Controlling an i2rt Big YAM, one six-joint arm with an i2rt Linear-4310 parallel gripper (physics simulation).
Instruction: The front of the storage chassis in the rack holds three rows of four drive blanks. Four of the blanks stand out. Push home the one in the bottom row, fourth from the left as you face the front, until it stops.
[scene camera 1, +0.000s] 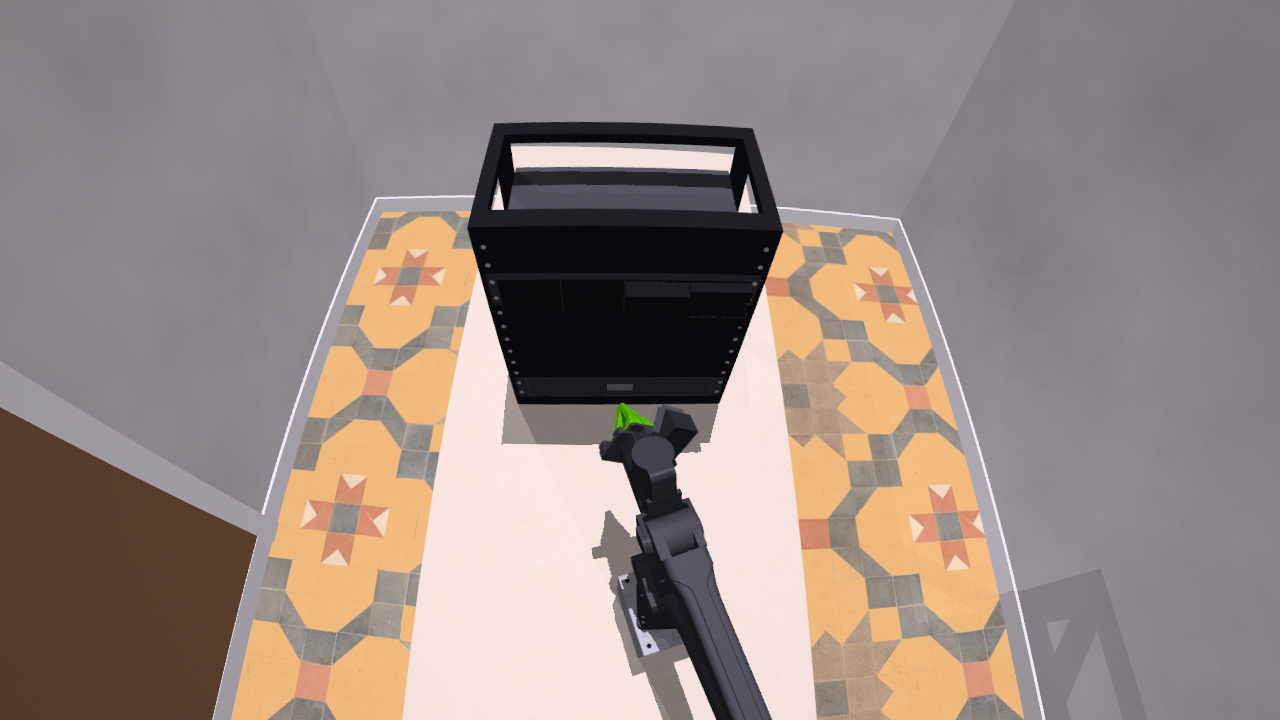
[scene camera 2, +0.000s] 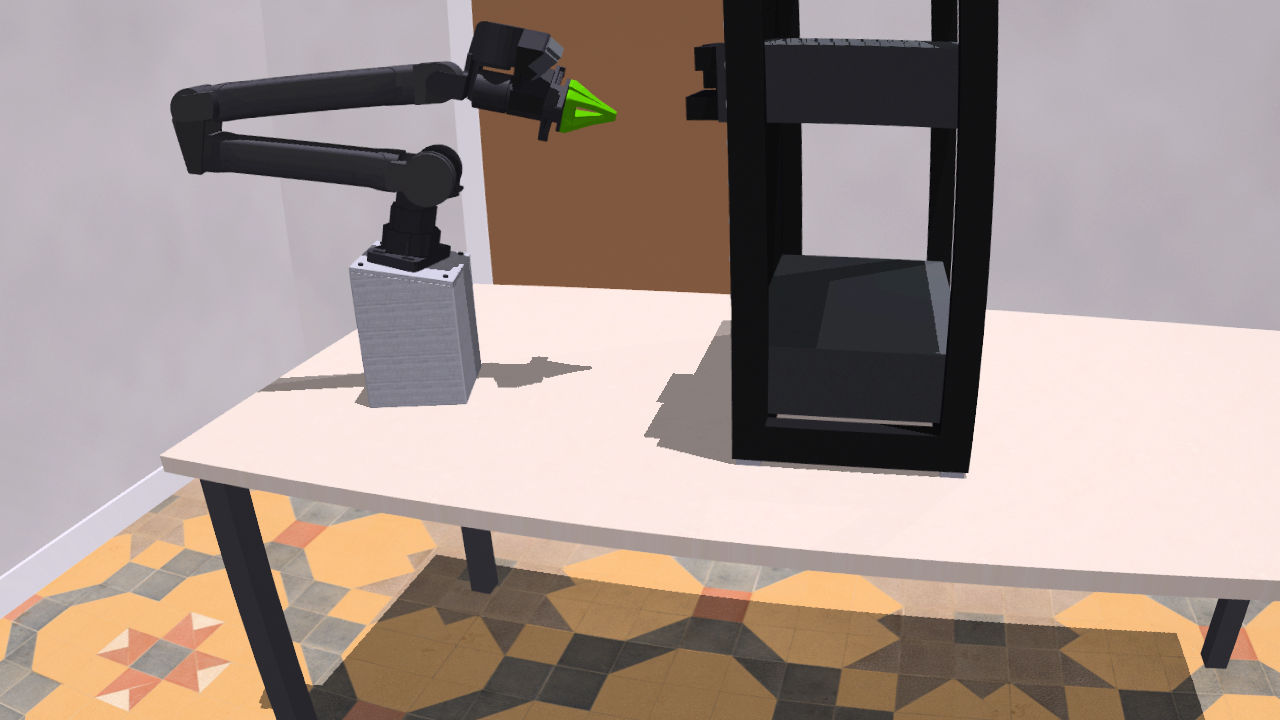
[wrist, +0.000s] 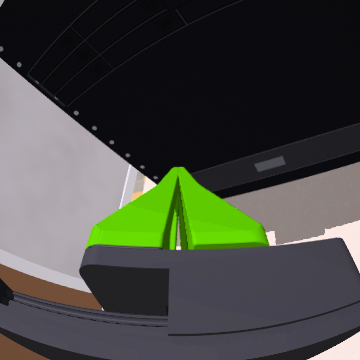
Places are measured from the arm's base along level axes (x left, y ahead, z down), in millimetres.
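Pixels of known places: gripper, fingertip midpoint: (scene camera 1: 620, 405) (scene camera 2: 616, 116) (wrist: 177, 176); arm's base, origin of the base link: (scene camera 1: 670, 605) (scene camera 2: 409, 258).
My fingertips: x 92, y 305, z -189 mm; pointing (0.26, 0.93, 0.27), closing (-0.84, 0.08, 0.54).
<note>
For each thing: its top centre in the pictures, then the offset to it from my fingertips. "spot": a spot on its surface instead. Level surfaces: height alone.
- bottom-row fourth blank, middle of its top: (scene camera 2: 745, 93) (scene camera 1: 713, 291) dx -169, dy +212, dz -45 mm
- pale table, its level: dz +395 mm
- Top-row blanks three, surface spot: (scene camera 1: 657, 290) spot: dx -59, dy +164, dz -102 mm
- four, surface spot: (scene camera 1: 721, 288) spot: dx -169, dy +173, dz -102 mm
The drive chassis (scene camera 1: 562, 298) (scene camera 2: 861, 85) (wrist: 90, 56) sits high in the black rack; its front is very dark. In scene camera 2 the bottom-row fourth blank (scene camera 2: 702, 105) shows as the lower block standing out of the front, with another block above it. In scene camera 1 faint edges mark this blank (scene camera 1: 718, 315) at the right end. It does not show in the wrist view, where the left columns appear at the upper left. My gripper (scene camera 1: 621, 408) (scene camera 2: 614, 114) (wrist: 177, 176) is shut and empty, green fingertips together, tilted down, in front of the rack and apart from it.
The black rack (scene camera 1: 624, 220) (scene camera 2: 750, 385) stands on the pale table (scene camera 1: 501, 555) (scene camera 2: 572, 465). A lower unit (scene camera 2: 854, 385) with a small grey label sits at the rack's base. The arm stands on a grey block (scene camera 2: 407, 335). Top-row blanks three (scene camera 1: 657, 290) and four (scene camera 1: 721, 288) stand out.
</note>
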